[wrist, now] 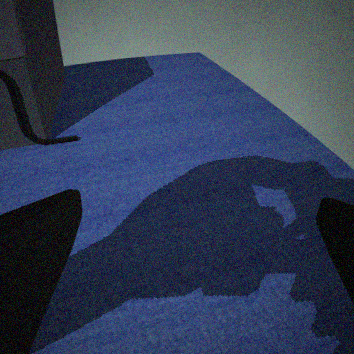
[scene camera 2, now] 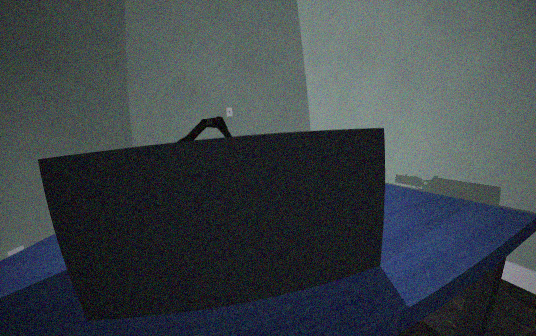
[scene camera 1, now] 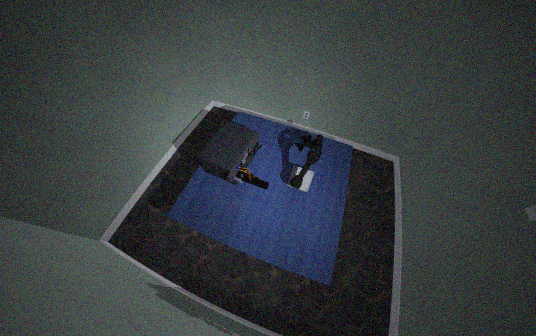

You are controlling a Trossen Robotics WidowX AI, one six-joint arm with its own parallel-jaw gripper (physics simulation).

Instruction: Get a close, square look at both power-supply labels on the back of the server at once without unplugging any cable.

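Frame: origin at the arm's base, x ahead, y left, z up, level; centimetres.
Seen in the pictures: gripper, fingertip midpoint: [wrist: 203,206] [scene camera 1: 296,139]; arm's base at its link origin: [scene camera 1: 295,181].
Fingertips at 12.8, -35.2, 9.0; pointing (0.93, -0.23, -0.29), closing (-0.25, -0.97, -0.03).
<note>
Offsets run from my fingertips to a thing's top centre, as dx, dy, dz. "spot": to the spot under its first point. Level surfaces: height alone.
The server, a large dark box [scene camera 1: 227,147] [scene camera 2: 225,225] [wrist: 42,55], stands on the blue table @(dz -14.3) [scene camera 1: 260,225] [scene camera 2: 440,225] [wrist: 210,120]. In the wrist view, part of its grey back face shows at the upper left edge. A black cable [wrist: 22,112] curves down that face and ends on or near the table. The power-supply labels cannot be made out in any view. My gripper [scene camera 1: 299,146] [wrist: 203,206] is open and empty, above the table and apart from the server, to its right in scene camera 1. In scene camera 2 the server hides the gripper.
Orange cables @(spot: +25.8, +49.1, +0.9) [scene camera 1: 245,171] and a long black object @(spot: +12.5, +53.6, +1.2) [scene camera 1: 258,182] lie by the server's near back corner. The arm stands at a white plate [scene camera 1: 307,181]. A wall with an outlet [scene camera 1: 306,115] [scene camera 2: 229,112] rises behind the table. The arm's shadow crosses the table.
</note>
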